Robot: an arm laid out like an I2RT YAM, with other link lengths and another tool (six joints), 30 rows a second.
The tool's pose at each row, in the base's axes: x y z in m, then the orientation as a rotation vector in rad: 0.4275 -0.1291 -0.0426 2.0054 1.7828 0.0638; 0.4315 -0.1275 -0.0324 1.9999 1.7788 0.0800; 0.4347 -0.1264 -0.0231 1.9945 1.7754 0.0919; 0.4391 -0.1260 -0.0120 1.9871 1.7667 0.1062; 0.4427 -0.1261 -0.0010 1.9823 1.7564 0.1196; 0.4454 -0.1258 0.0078 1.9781 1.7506 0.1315; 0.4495 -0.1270 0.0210 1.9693 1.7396 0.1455
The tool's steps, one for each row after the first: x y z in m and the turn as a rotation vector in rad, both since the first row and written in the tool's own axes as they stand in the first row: -0.0005 0.0073 -0.0083 -0.0125 0.0045 0.0021; -0.0013 0.0136 -0.0159 -0.0228 0.0071 0.0032; -0.0031 0.0216 -0.0246 -0.0377 0.0074 0.0065; -0.0055 0.0289 -0.0332 -0.0512 0.0075 0.0117; -0.0071 0.0346 -0.0403 -0.0617 0.0095 0.0147; -0.0110 0.0433 -0.0504 -0.0783 0.0081 0.0185
